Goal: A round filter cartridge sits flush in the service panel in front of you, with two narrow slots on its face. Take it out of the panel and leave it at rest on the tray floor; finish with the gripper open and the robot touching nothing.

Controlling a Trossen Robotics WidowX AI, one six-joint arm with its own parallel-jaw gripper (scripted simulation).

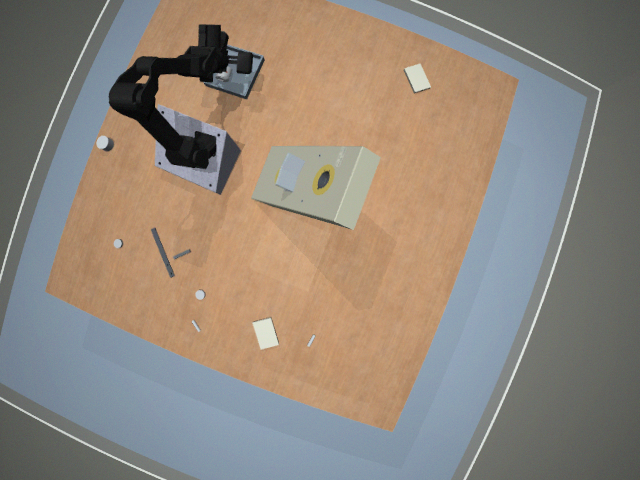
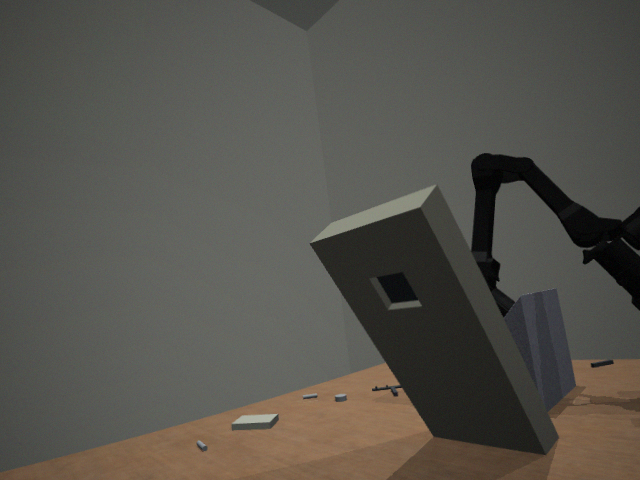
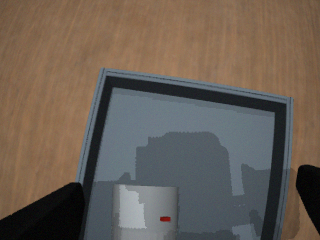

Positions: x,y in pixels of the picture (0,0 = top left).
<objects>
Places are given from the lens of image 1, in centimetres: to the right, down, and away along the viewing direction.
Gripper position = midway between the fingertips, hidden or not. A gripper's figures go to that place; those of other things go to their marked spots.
gripper [image 1: 227,58]: -28, -55, 111
beige service panel [image 1: 332,186]: 3, -12, 90
grey-blue tray [image 1: 240,85]: -26, -50, 121
The marked spots on the beige service panel and the grey-blue tray are 57 cm apart.
</objects>
